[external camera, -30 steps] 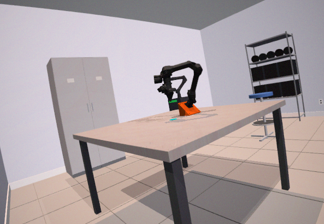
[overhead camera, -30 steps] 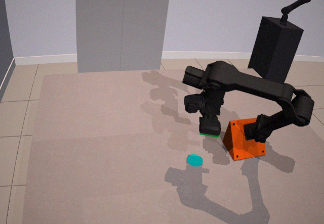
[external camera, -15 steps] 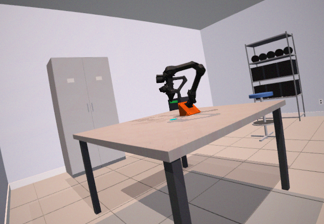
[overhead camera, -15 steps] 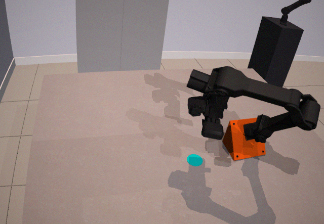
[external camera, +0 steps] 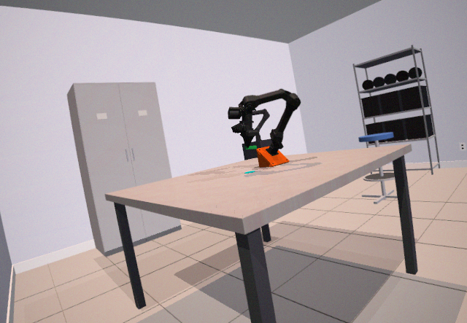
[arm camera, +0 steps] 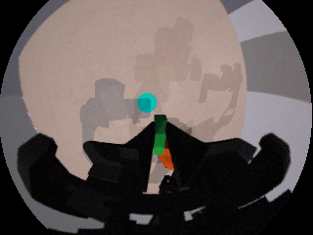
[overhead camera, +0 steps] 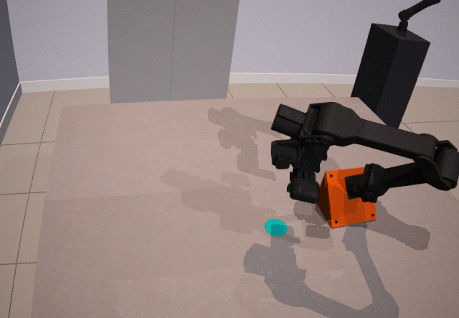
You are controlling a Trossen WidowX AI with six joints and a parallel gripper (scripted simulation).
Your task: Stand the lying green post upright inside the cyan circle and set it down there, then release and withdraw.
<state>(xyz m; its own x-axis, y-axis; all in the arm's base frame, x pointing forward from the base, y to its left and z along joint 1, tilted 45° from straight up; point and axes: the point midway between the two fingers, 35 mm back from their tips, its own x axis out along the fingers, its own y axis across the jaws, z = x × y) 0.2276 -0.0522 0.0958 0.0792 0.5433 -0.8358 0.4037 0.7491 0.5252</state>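
Right now my gripper tip is 1 cm short of the cyan circle and 14 cm above it. From my gripper tip the other things lie so: green post: 2 cm behind, 1 cm to the left, 1 cm below.
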